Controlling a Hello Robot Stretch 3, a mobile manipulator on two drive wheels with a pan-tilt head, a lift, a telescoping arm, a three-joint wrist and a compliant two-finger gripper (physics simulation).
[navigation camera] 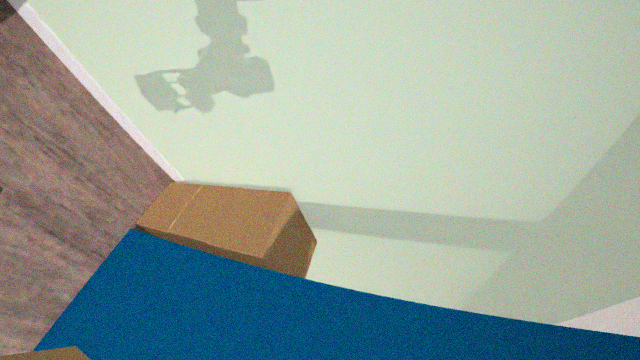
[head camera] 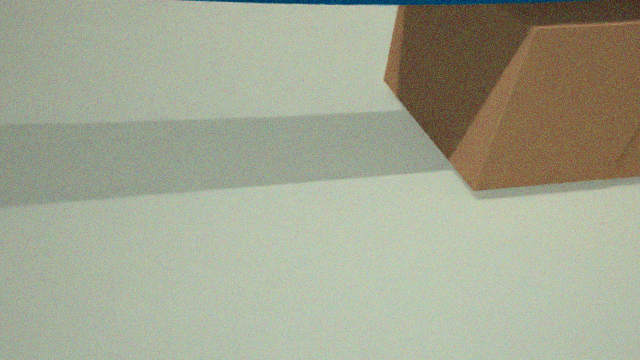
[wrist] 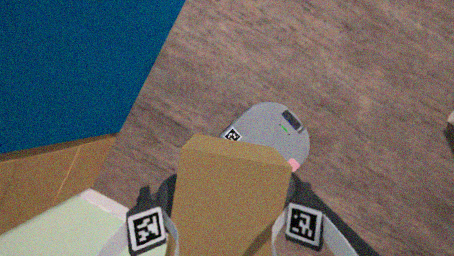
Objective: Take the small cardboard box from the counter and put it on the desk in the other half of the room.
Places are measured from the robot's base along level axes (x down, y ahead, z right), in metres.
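Where they show: gripper, fingertip midpoint: (wrist: 225, 189).
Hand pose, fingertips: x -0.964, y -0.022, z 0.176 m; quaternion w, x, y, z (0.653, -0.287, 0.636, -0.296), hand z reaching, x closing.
After its pixels a point has its place.
The small cardboard box (wrist: 230, 200) @(x -1.017, y -0.033, z 0.183 m) (navigation camera: 55, 354) @(x -0.977, y 0.025, z 0.153 m) is between the two fingers of my gripper (wrist: 225, 189) @(x -0.964, y -0.022, z 0.176 m) in the wrist view, held above the wooden floor. A corner of it shows at the bottom left edge of the navigation view. The fingers press on both of its sides, so the gripper is shut on it. The box does not show in the head view. The counter does not show recognisably in these views, and I cannot tell whether the blue surface belongs to the desk.
A large blue surface (navigation camera: 250, 310) @(x -0.857, y 0.292, z 0.567 m) (wrist: 75, 65) @(x -0.499, y 0.165, z 0.611 m) (head camera: 300, 2) @(x -1.153, y 0.413, z 0.525 m) lies beside a brown box-like piece (navigation camera: 225, 215) @(x -0.550, y 0.576, z 0.472 m) (head camera: 565, 110) @(x -0.698, y 0.577, z 0.472 m) (wrist: 35, 185) @(x -0.419, y 0.575, z 0.479 m) at the pale green wall (navigation camera: 400, 100) @(x -1.237, y 0.631, z 0.066 m) (head camera: 250, 275) @(x -1.223, y 0.717, z 0.315 m). My grey base (wrist: 270, 125) @(x -0.160, y -0.155, z 0.054 m) stands on the wooden floor (wrist: 350, 65) @(x -0.001, y -0.661, z -0.021 m) (navigation camera: 65, 150) @(x 0.000, y 0.366, z 0.076 m). An arm shadow falls on the wall.
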